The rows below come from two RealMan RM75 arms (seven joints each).
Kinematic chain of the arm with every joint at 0, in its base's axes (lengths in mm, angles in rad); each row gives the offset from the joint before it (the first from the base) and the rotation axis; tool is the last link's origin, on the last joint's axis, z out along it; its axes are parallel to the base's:
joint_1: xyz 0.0 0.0 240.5 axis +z
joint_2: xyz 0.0 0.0 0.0 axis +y
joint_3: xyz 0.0 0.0 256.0 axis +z
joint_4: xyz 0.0 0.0 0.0 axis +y
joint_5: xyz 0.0 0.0 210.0 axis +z
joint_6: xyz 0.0 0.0 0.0 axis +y
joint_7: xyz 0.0 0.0 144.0 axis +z
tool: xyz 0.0 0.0 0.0
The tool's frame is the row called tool.
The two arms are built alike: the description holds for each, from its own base.
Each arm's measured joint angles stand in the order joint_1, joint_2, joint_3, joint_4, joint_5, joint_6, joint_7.
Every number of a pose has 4 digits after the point. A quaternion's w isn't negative.
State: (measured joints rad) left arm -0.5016 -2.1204 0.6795 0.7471 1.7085 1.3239 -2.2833; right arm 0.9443 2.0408 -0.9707 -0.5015 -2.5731 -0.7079 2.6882
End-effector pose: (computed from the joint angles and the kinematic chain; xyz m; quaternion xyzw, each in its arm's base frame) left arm -0.2524 0.3704 0.0331 -0.6795 -0.5860 -0.4237 0.1241; right arm 0.2222 0.4743 -0.0141 -0.7720 0.5218 0.0435 0.3603
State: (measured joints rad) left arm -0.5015 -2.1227 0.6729 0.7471 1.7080 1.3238 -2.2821; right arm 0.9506 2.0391 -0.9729 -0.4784 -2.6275 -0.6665 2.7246
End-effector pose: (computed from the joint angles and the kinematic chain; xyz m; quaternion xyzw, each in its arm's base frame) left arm -0.2527 0.3704 0.0334 -0.6775 -0.5862 -0.4263 0.1251; right arm 0.2285 0.4761 -0.0128 -0.7644 0.5200 0.0320 0.3799
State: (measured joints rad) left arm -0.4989 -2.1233 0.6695 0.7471 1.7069 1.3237 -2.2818; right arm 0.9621 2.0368 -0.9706 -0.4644 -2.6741 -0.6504 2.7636
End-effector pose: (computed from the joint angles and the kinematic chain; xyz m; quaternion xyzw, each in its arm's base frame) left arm -0.2538 0.3698 0.0338 -0.6755 -0.5871 -0.4278 0.1263; right arm 0.2300 0.4782 -0.0113 -0.7588 0.5207 0.0240 0.3906
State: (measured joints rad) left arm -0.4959 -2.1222 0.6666 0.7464 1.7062 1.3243 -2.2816; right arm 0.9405 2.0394 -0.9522 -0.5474 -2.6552 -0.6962 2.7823
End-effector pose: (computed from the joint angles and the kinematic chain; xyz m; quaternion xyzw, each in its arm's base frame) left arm -0.2554 0.3691 0.0347 -0.6738 -0.5881 -0.4287 0.1276; right arm 0.2224 0.4815 0.0010 -0.7515 0.5298 0.0507 0.3898
